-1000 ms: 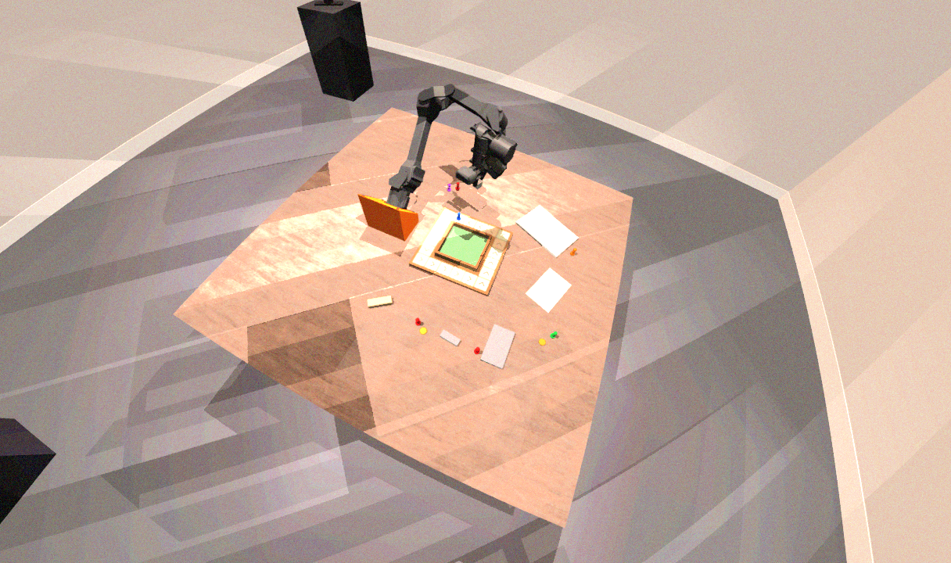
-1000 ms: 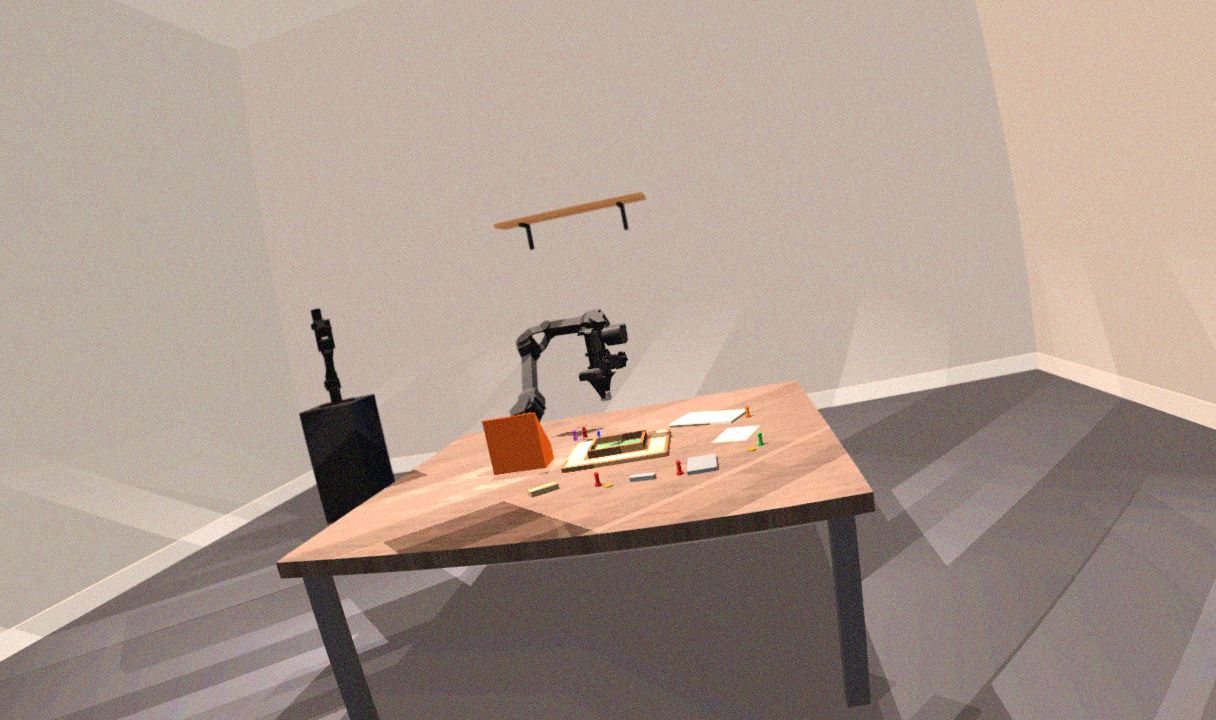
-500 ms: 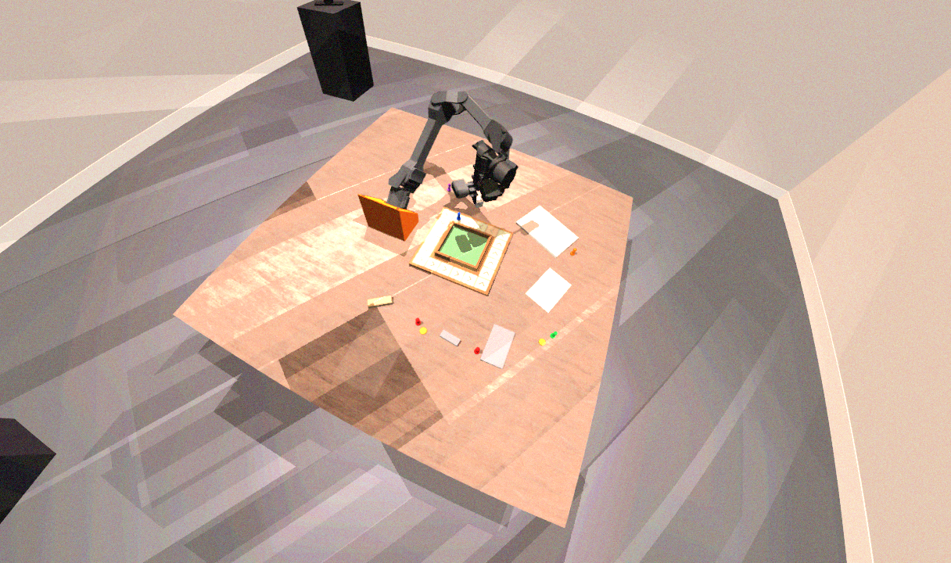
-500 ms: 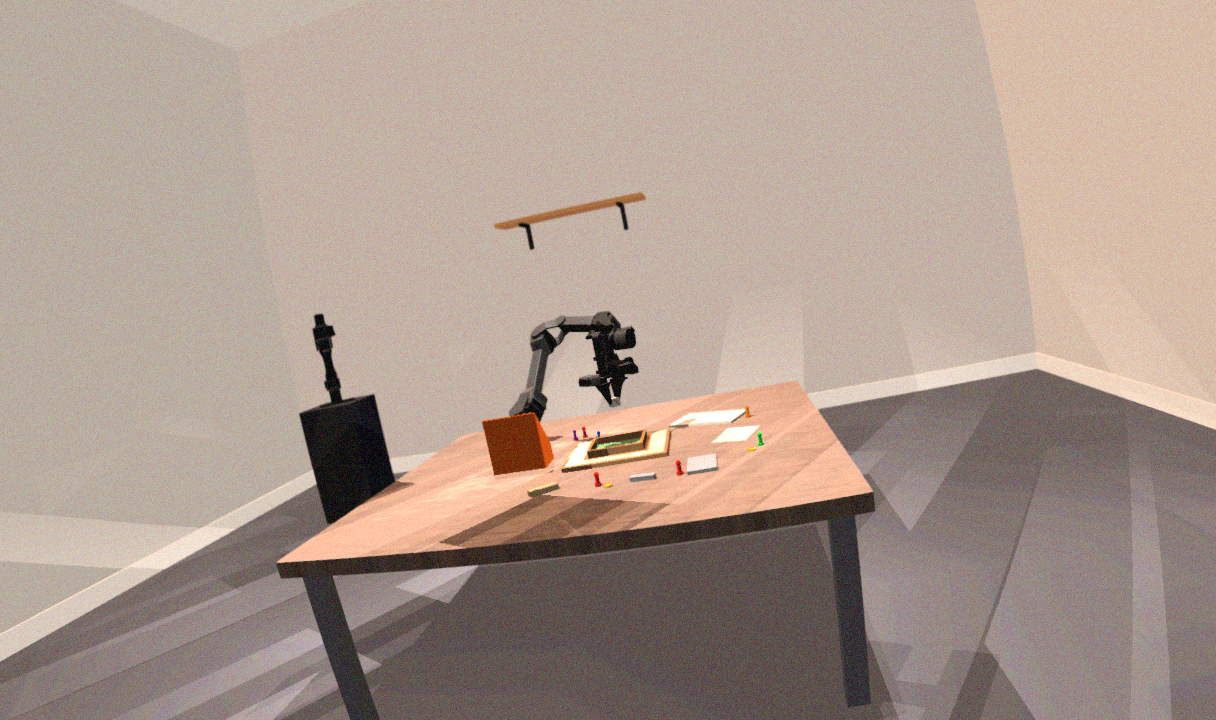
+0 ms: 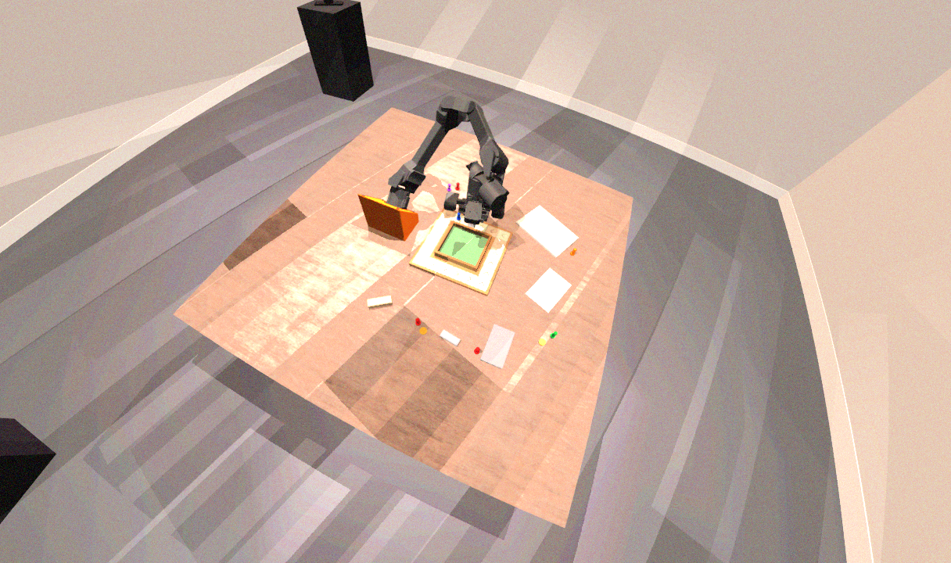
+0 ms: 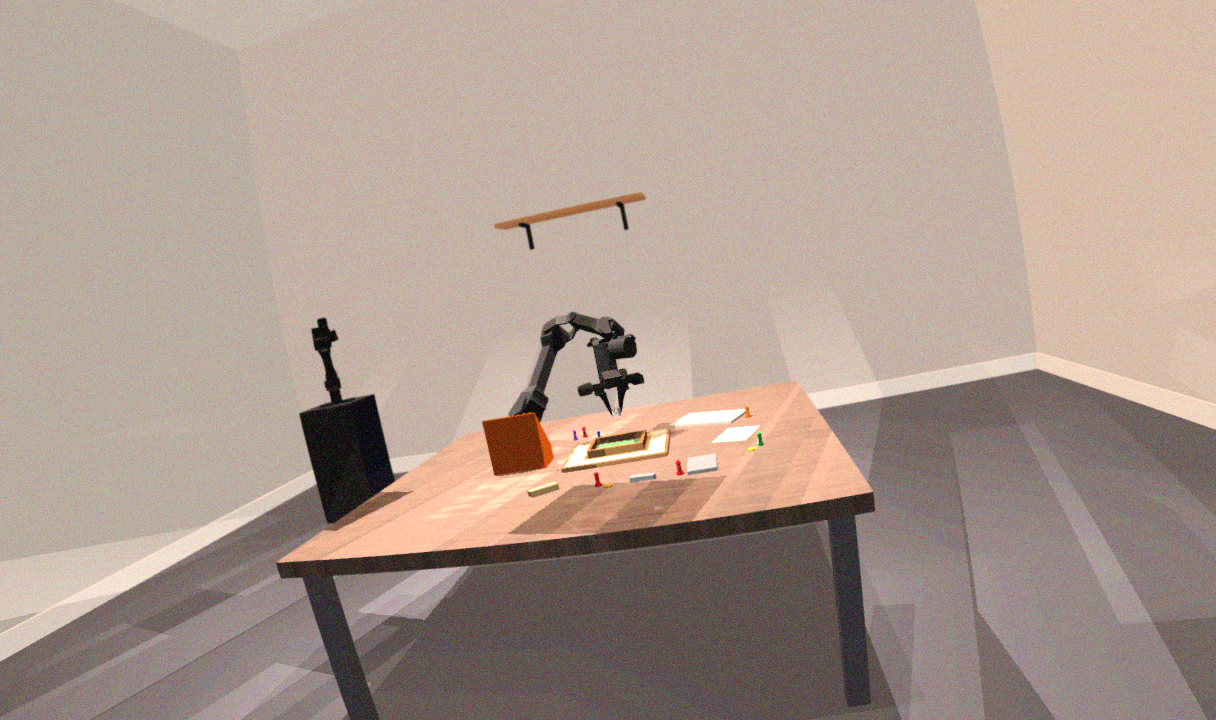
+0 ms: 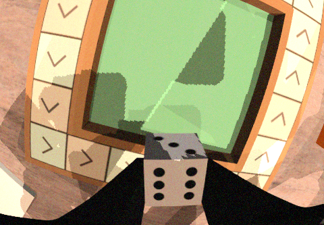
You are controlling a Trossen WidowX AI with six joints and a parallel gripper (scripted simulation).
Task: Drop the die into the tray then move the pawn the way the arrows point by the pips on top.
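Now: the blue pawn 70 mm to the left of my gripper tip, 70 mm below it and 70 mm behind it. Also, from my gripper tip: grey tile: 370 mm to the right, 100 mm below, 80 mm ahead; then green dice tray: 90 mm below, 40 mm to the right, 10 mm behind; then white die: right at my gripper tip.
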